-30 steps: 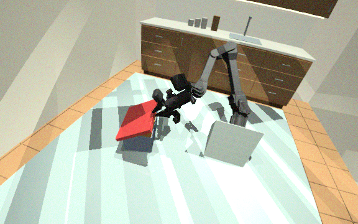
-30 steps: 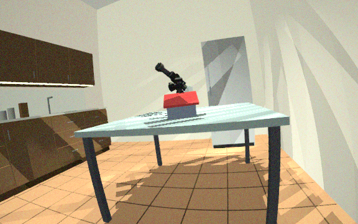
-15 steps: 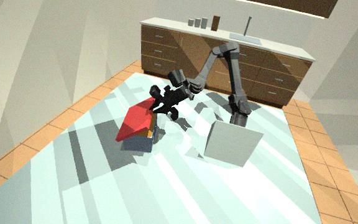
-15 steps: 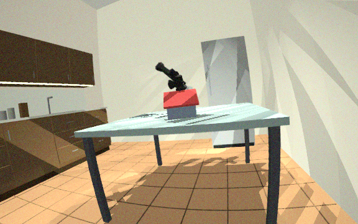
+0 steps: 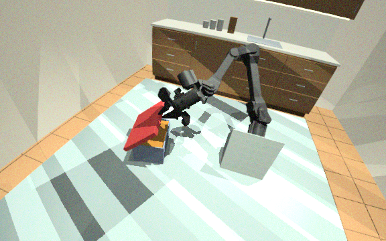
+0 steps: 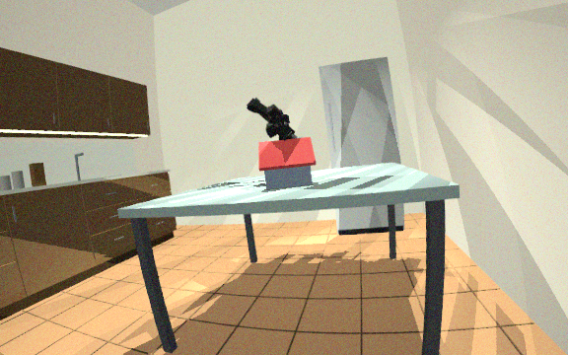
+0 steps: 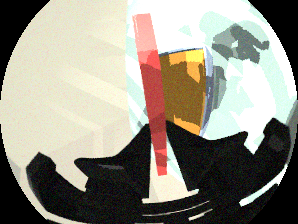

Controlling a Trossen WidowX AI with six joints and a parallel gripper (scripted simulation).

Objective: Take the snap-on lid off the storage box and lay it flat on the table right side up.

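Now: gripper tip 60 mm short of the lid, 10 mm to the right of it and 50 mm above it. Also, from my gripper tip: storage box (30 mm ahead, 150 mm below).
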